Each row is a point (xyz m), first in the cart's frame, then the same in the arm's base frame.
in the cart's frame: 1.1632 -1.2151 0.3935
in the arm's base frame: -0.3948 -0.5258 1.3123
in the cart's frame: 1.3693 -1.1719 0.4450
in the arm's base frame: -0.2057 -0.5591 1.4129
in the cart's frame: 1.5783 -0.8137 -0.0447
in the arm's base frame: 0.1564 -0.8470 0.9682
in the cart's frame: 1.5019 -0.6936 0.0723
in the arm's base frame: 0.1799 -0.6667 0.9386
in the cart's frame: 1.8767 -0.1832 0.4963
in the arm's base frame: 0.8155 -0.2704 1.0792
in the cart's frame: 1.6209 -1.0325 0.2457
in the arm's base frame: 0.0660 -0.7544 1.3106
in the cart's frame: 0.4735 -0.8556 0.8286
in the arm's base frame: -0.6753 0.2854 1.0724
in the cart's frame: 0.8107 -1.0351 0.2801
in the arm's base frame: -0.5586 -0.3648 0.9705
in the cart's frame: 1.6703 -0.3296 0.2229
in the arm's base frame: 0.5488 -0.4533 0.8943
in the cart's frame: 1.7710 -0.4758 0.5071
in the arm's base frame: 0.5490 -0.3564 1.2151
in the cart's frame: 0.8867 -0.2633 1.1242
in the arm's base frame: 0.0349 0.6078 1.0962
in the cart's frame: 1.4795 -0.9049 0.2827
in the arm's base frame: 0.0399 -0.6011 1.1946
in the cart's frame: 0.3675 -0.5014 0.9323
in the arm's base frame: -0.5268 0.5825 0.8797
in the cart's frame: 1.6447 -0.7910 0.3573
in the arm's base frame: 0.2436 -0.5644 1.2494
